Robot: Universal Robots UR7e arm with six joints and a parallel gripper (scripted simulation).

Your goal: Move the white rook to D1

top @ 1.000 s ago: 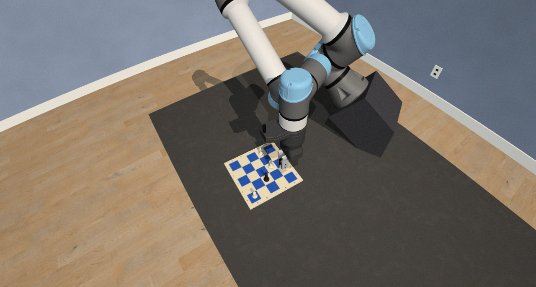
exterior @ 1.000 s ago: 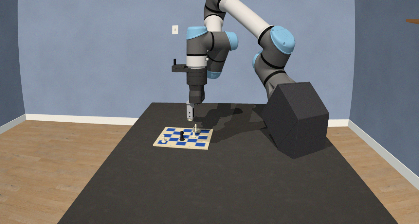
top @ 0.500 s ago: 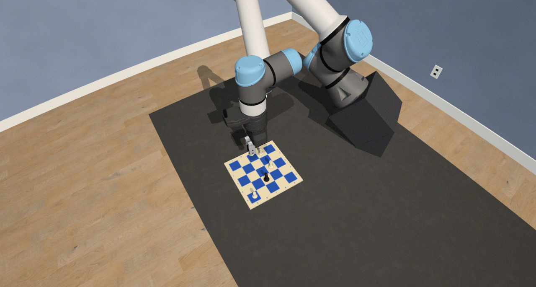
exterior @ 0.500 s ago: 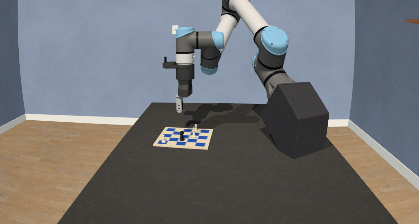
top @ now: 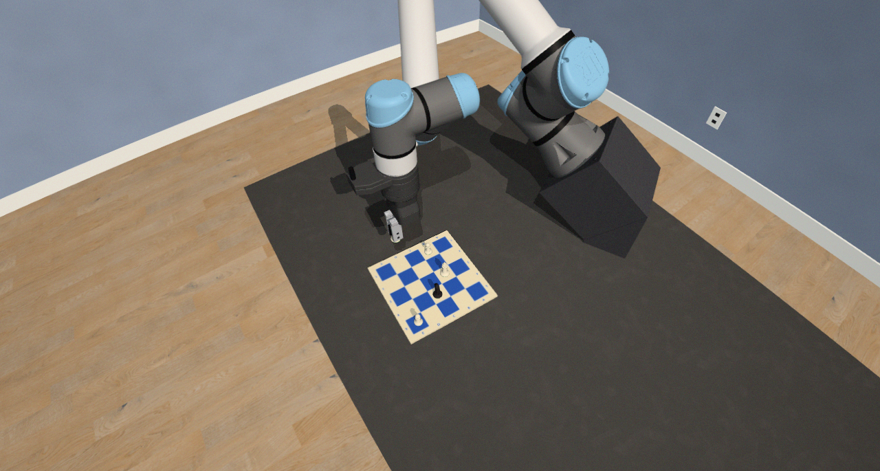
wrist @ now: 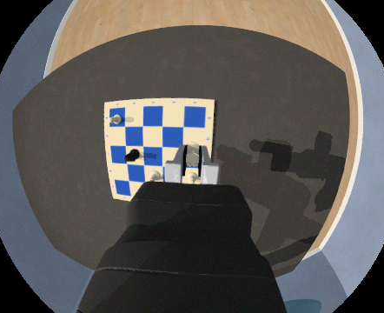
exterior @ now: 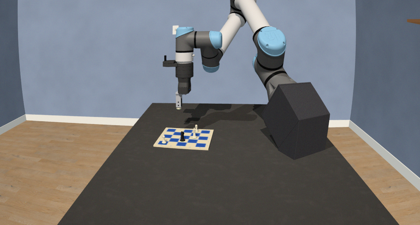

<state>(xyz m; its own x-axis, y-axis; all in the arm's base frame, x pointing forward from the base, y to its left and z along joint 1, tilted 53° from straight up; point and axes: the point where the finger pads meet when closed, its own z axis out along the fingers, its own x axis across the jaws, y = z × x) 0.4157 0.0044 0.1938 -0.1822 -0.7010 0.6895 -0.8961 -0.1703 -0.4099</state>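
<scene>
Now: the blue-and-cream chessboard 13 cm below my hand, 8 cm to the left of it and 2 cm behind it. Round my hand: black piece 12 cm to the left, 11 cm below, 1 cm behind; white rook 1 cm below.
</scene>
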